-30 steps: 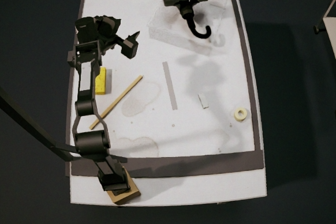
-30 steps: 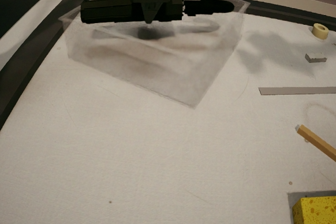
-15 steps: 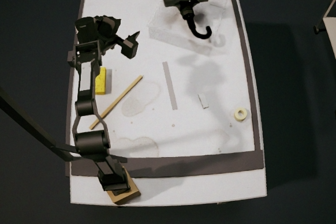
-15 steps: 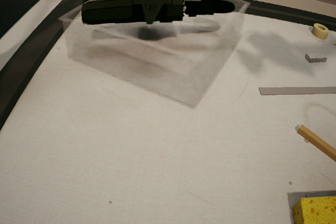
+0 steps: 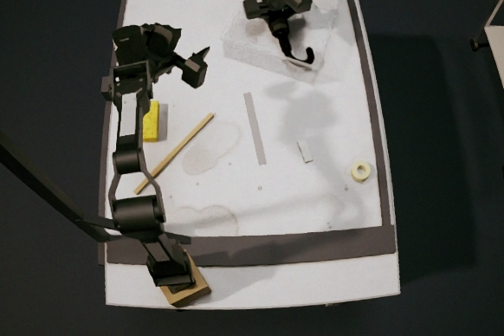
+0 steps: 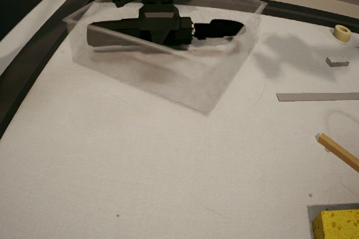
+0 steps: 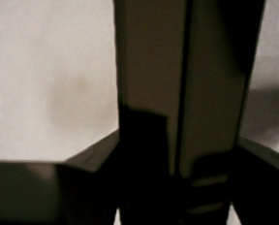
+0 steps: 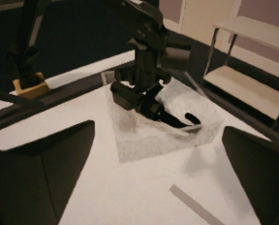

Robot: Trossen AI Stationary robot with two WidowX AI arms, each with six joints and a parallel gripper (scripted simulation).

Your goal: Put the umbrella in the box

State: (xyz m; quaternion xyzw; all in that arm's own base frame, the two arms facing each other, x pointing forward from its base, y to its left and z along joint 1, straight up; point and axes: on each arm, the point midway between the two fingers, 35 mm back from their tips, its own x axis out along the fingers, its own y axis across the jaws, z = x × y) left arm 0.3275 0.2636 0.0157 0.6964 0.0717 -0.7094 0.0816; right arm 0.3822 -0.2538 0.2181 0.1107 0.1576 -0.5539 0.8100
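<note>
The clear storage box lies 30 mm ahead of my left hand, 20 mm to the right of it and 20 mm below it. Also, from my left hand: small white block (60 mm ahead, 400 mm to the right, 60 mm below); then folded black umbrella (20 mm ahead, 10 mm to the right, 20 mm below); then grey strip (70 mm behind, 330 mm to the right, 70 mm below).
</note>
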